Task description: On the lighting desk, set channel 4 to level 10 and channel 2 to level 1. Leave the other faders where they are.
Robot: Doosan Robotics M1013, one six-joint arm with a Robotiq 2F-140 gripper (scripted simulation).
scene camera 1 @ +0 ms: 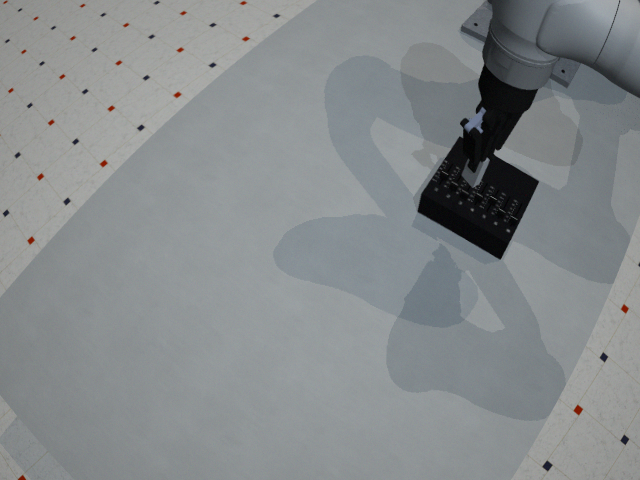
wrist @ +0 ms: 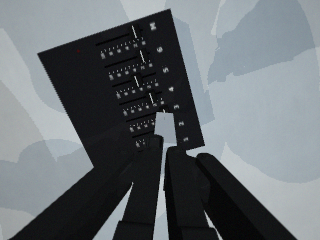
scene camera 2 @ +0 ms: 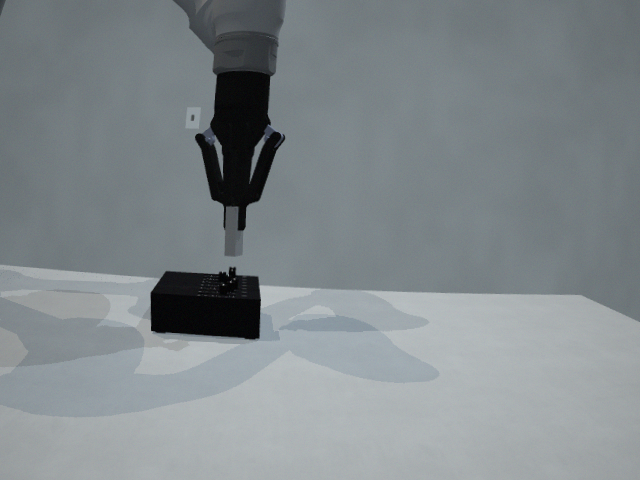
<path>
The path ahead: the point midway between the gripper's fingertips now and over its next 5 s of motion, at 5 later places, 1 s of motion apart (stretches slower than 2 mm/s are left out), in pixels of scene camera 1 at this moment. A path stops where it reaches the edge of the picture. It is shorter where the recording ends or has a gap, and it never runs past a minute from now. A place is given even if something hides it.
The gripper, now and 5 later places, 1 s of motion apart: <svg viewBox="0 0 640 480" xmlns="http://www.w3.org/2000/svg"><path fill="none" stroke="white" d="M470 179L475 194L477 195L474 201L474 204L473 207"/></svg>
</path>
